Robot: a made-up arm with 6 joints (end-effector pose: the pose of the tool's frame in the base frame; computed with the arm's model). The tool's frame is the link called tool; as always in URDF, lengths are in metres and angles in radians.
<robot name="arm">
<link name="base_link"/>
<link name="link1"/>
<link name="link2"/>
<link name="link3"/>
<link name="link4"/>
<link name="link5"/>
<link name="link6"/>
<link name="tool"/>
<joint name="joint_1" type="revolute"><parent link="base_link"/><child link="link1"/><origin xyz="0 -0.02 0.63" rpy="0 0 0"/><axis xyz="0 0 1"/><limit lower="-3.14" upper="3.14" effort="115" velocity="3.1"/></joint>
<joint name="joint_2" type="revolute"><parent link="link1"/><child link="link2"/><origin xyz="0 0.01 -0.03" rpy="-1.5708 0 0"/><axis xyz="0 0 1"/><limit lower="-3.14" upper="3.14" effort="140" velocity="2.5"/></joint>
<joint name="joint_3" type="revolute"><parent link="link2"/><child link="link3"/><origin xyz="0.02 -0.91 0.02" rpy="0 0 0"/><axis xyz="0 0 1"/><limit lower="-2.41" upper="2.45" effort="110" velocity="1"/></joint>
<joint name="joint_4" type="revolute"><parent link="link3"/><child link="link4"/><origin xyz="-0.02 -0.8 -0.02" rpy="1.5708 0 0"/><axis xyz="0 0 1"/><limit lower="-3.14" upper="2.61" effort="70" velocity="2.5"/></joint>
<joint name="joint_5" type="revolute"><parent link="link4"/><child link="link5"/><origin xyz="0 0.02 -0.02" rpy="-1.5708 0 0"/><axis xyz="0 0 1"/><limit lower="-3.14" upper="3.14" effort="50" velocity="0.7"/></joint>
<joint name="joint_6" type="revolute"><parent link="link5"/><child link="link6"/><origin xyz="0 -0.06 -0.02" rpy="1.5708 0 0"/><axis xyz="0 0 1"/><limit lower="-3.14" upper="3.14" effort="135" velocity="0.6"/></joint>
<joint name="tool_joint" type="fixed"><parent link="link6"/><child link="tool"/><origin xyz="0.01 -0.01 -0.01" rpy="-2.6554 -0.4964 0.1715"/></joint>
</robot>
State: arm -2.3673 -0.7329 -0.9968 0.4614 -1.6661 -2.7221
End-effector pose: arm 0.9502 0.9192 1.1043 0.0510 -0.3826 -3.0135
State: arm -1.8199 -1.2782 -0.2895 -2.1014 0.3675 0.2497
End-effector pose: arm 0.4049 1.6187 0.8431 -0.4644 -1.2635 2.5153
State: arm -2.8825 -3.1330 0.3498 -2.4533 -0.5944 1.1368
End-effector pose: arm 0.3089 0.0442 -1.0873 -0.5592 0.0398 0.9845
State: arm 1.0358 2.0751 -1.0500 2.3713 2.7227 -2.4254
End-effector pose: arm 0.6841 1.1979 0.5649 0.3168 2.2865 1.7059
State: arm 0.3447 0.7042 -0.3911 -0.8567 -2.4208 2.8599
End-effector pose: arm 0.7437 0.2886 1.9915 0.5725 1.3141 -0.7967
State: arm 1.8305 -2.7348 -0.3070 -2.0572 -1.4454 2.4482
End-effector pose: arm 0.0755 -0.4886 -1.0073 -0.9133 -0.4431 -1.7430
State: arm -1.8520 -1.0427 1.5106 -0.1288 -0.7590 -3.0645
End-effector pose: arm 0.1527 0.4202 1.8251 -1.8774 -1.6739 0.2956
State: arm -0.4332 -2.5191 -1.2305 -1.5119 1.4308 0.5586
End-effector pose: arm -0.0978 -0.0205 -0.7509 0.0351 -2.3454 -1.8135
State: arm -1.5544 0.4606 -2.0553 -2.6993 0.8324 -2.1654
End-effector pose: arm -0.0060 0.3801 1.3405 1.1588 0.8537 0.2579
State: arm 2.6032 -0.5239 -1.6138 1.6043 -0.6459 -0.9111
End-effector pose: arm 0.9775 -0.5793 0.9541 1.4001 -0.6565 -0.5729
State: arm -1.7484 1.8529 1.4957 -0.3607 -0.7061 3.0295
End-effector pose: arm -0.0994 -0.7673 -0.4784 0.4723 -0.4332 -1.3997
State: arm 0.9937 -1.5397 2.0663 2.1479 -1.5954 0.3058
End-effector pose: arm -0.2489 -0.4547 1.3259 0.4482 -0.7795 0.1046
